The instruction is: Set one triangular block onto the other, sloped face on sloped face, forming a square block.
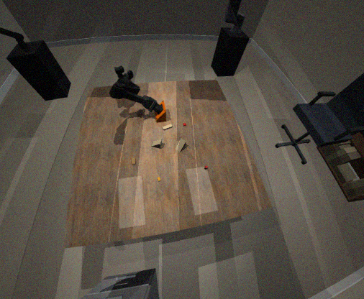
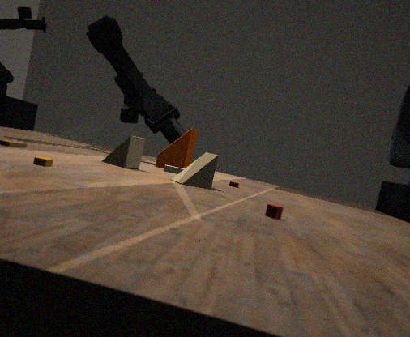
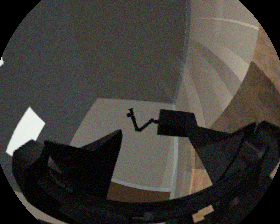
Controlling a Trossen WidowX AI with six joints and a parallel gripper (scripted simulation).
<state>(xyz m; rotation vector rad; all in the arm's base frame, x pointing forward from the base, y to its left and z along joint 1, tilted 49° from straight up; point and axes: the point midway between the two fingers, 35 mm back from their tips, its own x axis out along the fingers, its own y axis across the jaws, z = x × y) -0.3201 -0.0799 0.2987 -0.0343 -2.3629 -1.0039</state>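
Now: gripper tip 66 cm short of the pale triangular block, 40 cm to the right of it and 20 cm above it. Also, from my gripper tip: dark flat piece 71 cm ahead, 4 cm to the left, 22 cm below; then yellow piece 87 cm ahead, 19 cm to the left, 21 cm below.
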